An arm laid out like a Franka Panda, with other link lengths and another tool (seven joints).
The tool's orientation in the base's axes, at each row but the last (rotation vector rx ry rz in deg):
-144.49, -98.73, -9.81
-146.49, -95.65, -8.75
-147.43, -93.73, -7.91
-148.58, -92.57, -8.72
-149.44, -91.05, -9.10
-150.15, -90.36, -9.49
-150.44, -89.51, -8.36
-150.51, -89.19, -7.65
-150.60, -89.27, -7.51
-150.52, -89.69, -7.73
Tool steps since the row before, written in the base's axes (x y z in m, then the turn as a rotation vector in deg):
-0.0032, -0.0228, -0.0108, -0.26, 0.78, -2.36
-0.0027, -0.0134, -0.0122, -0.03, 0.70, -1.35
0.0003, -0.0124, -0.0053, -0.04, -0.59, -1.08
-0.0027, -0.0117, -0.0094, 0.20, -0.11, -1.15
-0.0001, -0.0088, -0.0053, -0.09, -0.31, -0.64
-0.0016, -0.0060, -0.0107, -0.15, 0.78, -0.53
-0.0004, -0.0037, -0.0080, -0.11, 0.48, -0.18
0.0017, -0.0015, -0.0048, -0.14, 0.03, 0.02
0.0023, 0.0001, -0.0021, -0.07, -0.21, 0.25
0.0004, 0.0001, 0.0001, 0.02, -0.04, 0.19
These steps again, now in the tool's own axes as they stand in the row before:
-0.0237, 0.0054, 0.0076, 0.30, -0.51, 2.43
-0.0148, 0.0031, 0.0103, 0.45, -0.29, 1.42
-0.0117, 0.0057, 0.0037, -0.68, 0.24, 1.00
-0.0128, 0.0029, 0.0078, -0.16, 0.25, 1.14
-0.0085, 0.0040, 0.0042, -0.40, 0.07, 0.59
-0.0074, 0.0015, 0.0098, 0.54, -0.49, 0.61
-0.0044, 0.0016, 0.0075, 0.34, -0.32, 0.23
-0.0011, 0.0023, 0.0046, -0.04, -0.14, -0.02
0.0009, 0.0020, 0.0022, -0.19, 0.03, -0.27
0.0003, 0.0003, -0.0001, 0.00, 0.03, -0.19

